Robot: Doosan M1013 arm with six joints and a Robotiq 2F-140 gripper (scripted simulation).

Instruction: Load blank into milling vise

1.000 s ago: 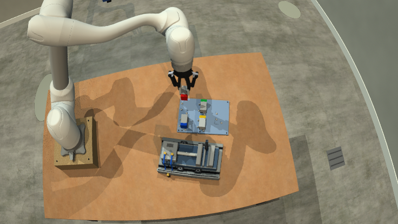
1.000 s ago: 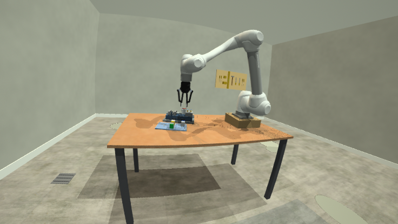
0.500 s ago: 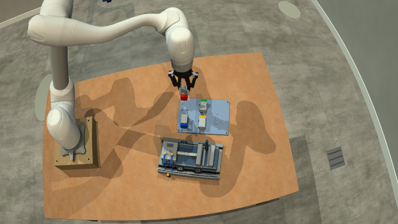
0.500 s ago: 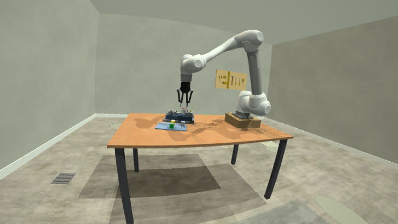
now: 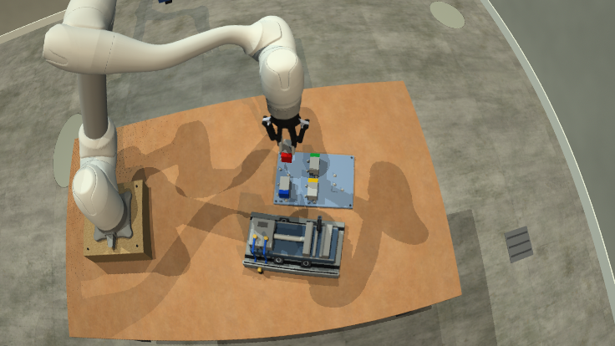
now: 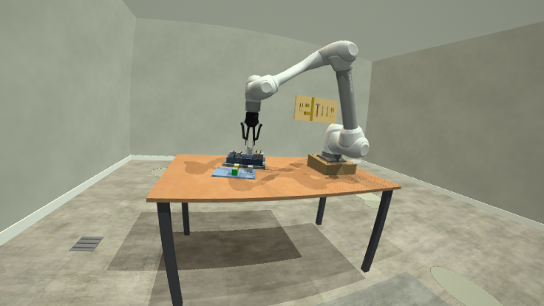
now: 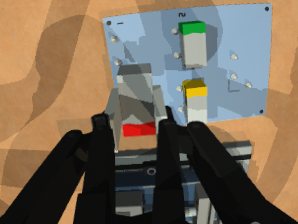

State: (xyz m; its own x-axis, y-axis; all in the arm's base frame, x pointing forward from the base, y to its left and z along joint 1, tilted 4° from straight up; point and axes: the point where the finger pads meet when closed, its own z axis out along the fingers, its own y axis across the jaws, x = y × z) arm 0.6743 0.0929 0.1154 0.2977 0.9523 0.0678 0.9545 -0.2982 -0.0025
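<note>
Right now my hand is 27 cm to the left of the moving jaw, 11 cm above it and 1 cm short of it. Round my hand: green-ended blank 16 cm below, 8 cm ahead; then blue-ended blank 16 cm below, 6 cm to the right, 3 cm behind; then red-ended blank 3 cm below.
</note>
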